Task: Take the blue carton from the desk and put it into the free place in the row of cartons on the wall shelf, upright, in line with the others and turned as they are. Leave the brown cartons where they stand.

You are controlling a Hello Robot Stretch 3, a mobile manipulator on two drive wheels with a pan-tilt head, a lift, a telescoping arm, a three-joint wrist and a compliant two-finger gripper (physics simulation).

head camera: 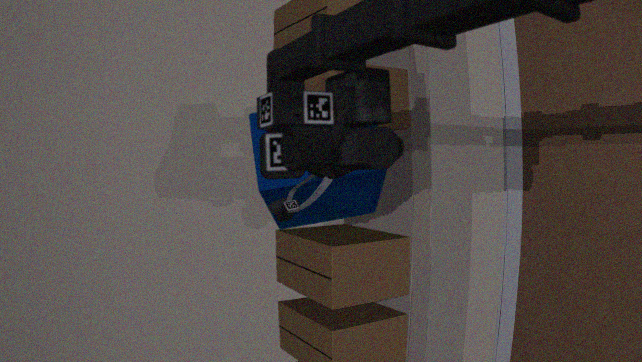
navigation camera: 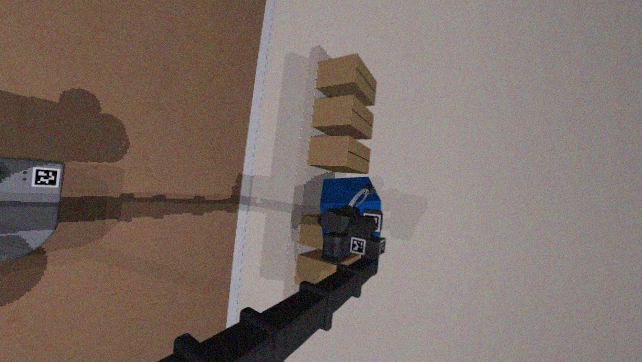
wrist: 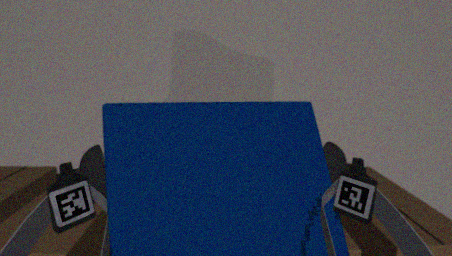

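Frame: origin at the robot's base, x back, y right, z up, level; millimetres.
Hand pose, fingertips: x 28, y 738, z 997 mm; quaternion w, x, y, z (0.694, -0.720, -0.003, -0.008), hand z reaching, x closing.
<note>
Each offset is from my fingertips to the top centre of the thing. Level surfaces: height alone.
My gripper (head camera: 272, 167) (navigation camera: 375, 210) (wrist: 217, 164) is shut on the blue carton (head camera: 345, 200) (navigation camera: 340, 190) (wrist: 210, 125), with a finger against either side in the wrist view. The carton's lower edge appears above the wall shelf (head camera: 420, 260) (navigation camera: 308, 100). It shows over the gap in the row, close to a brown carton {dy +186, dx -218, dz -127 mm} (head camera: 370, 270) (navigation camera: 330, 150) on one side, and covers part of the brown carton {dy +177, dx +112, dz -127 mm} (head camera: 400, 95) (navigation camera: 311, 232) on the other. The gripper body hides much of the blue carton. I cannot tell its depth over the shelf.
More brown cartons {dy +191, dx -383, dz -127 mm} (head camera: 370, 345) (navigation camera: 332, 114) stand along the shelf. Another brown carton {dy +172, dx +279, dz -127 mm} (head camera: 300, 20) (navigation camera: 315, 267) stands at the arm's side, partly behind my dark arm (head camera: 425, 25) (navigation camera: 270, 315). The pale wall (head camera: 100, 250) (navigation camera: 500, 125) rises behind the row; the brown floor {dz -997 mm} (head camera: 580, 250) (navigation camera: 190, 100) is below.
</note>
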